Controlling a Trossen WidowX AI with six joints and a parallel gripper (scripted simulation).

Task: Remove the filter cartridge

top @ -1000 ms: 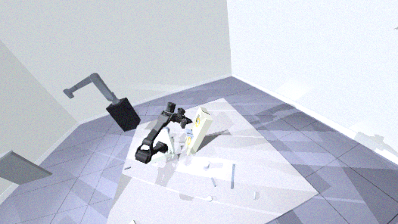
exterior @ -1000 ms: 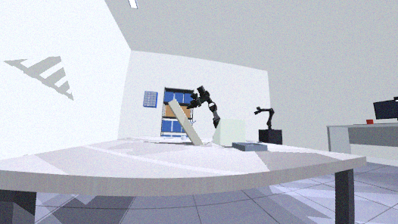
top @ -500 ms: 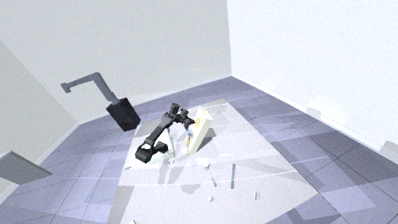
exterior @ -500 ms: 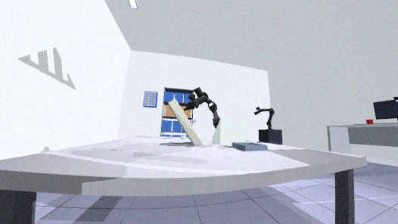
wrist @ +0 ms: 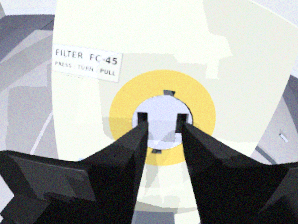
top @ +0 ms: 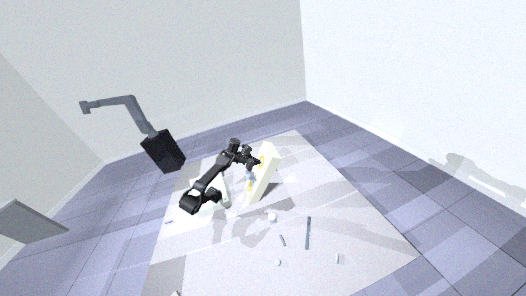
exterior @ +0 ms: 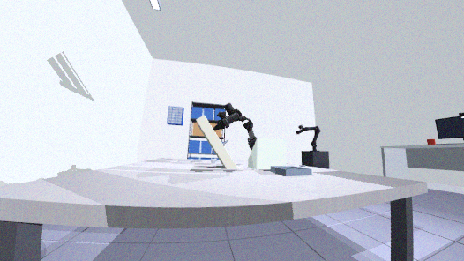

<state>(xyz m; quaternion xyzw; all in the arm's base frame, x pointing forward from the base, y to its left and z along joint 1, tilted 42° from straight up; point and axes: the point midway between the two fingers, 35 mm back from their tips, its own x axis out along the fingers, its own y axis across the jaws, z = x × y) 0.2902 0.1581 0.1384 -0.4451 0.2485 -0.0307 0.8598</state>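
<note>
Right now my gripper tip is 2 cm short of the round filter cartridge and 1 cm above it. Round my gripper tip: blue-grey tray: 42 cm behind, 25 cm to the left, 24 cm below; then service panel: 9 cm below, 3 cm behind.
</note>
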